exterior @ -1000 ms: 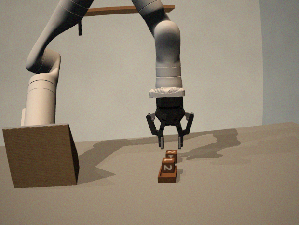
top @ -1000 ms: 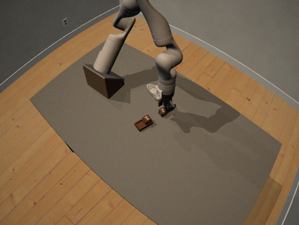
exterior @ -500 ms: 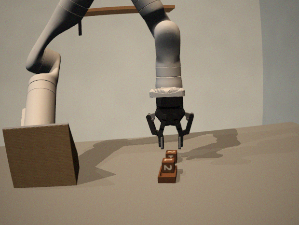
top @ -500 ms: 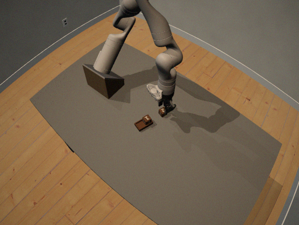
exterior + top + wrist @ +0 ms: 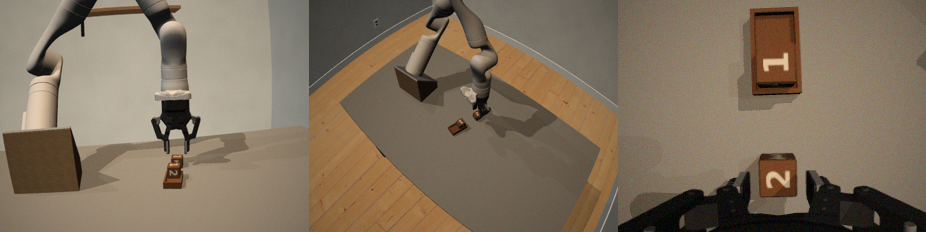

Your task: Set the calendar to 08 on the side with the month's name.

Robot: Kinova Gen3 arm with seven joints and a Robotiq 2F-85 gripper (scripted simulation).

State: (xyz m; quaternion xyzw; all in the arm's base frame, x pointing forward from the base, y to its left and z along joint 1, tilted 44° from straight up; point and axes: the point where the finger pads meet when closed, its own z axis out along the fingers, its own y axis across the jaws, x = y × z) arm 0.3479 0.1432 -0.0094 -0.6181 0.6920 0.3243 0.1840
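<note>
Now: hand 4 cm above the brown cube. The rest, counted from my hand: brown tray: 11 cm to the right, 5 cm below, 2 cm behind.
</note>
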